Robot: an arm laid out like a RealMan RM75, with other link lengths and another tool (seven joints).
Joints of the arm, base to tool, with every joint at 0 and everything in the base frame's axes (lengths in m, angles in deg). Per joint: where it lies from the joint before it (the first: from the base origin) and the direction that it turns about. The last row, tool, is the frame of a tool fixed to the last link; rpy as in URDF.
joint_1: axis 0 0 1 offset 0 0 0.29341
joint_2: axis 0 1 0 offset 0 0 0
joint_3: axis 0 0 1 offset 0 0 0.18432
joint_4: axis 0 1 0 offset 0 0 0
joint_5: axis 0 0 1 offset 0 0 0.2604
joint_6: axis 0 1 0 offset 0 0 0
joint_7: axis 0 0 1 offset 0 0 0.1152
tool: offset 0.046 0.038 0.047 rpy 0 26.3 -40.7
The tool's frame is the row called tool.
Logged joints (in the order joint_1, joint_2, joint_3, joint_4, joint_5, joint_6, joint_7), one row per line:
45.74, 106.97, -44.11, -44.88, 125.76, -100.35, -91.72
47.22, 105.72, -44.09, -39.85, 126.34, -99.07, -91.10
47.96, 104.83, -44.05, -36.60, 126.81, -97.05, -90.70
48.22, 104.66, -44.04, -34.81, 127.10, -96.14, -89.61
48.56, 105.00, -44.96, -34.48, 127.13, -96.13, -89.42
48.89, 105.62, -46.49, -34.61, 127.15, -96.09, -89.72
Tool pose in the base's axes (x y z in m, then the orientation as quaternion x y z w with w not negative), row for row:
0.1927, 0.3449, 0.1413, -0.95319, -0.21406, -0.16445, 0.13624
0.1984, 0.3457, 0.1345, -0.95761, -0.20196, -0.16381, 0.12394
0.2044, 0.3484, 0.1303, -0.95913, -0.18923, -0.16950, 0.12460
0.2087, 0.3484, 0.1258, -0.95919, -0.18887, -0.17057, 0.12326
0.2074, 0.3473, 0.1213, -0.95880, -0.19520, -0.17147, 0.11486
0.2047, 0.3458, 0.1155, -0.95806, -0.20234, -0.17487, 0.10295
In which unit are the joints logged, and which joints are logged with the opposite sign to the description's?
The joints are logged in degrees. Opposite sign: joint_5, joint_7.
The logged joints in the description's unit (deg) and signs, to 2 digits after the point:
45.74, 106.97, -44.11, -44.88, -125.76, -100.35, 91.72
47.22, 105.72, -44.09, -39.85, -126.34, -99.07, 91.10
47.96, 104.83, -44.05, -36.60, -126.81, -97.05, 90.70
48.22, 104.66, -44.04, -34.81, -127.10, -96.14, 89.61
48.56, 105.00, -44.96, -34.48, -127.13, -96.13, 89.42
48.89, 105.62, -46.49, -34.61, -127.15, -96.09, 89.72

